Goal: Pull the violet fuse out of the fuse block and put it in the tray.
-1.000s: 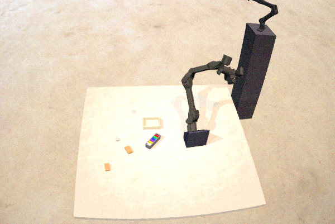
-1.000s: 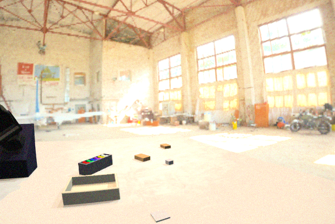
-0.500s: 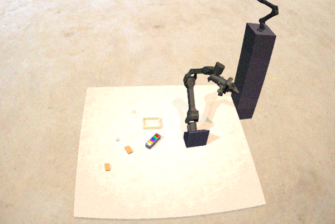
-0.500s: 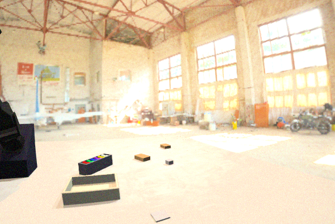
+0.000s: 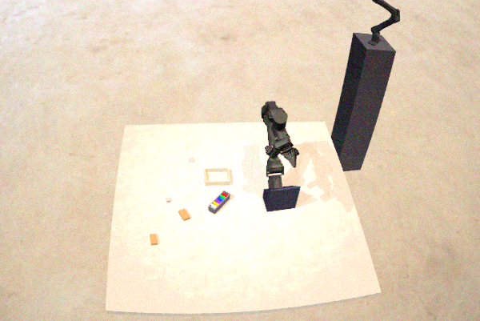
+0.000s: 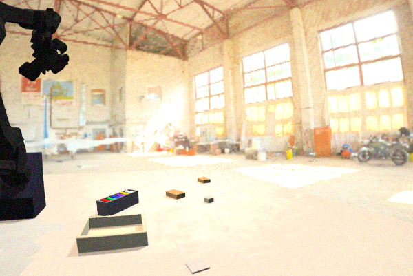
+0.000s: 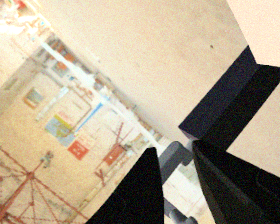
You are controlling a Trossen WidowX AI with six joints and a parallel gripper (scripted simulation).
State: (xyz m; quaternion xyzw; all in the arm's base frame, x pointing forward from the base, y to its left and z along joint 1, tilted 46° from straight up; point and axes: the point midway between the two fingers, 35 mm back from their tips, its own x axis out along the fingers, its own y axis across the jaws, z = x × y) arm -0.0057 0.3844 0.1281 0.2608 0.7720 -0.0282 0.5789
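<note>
My gripper tip is 28 cm short of the violet fuse, 20 cm to the left of it and 43 cm above it. The rest, counted from my gripper tip: cream tray (27 cm ahead, 39 cm to the right, 45 cm below); then flat tile (40 cm ahead, 54 cm to the right, 46 cm below); then small cube (54 cm ahead, 25 cm to the right, 45 cm below).
</note>
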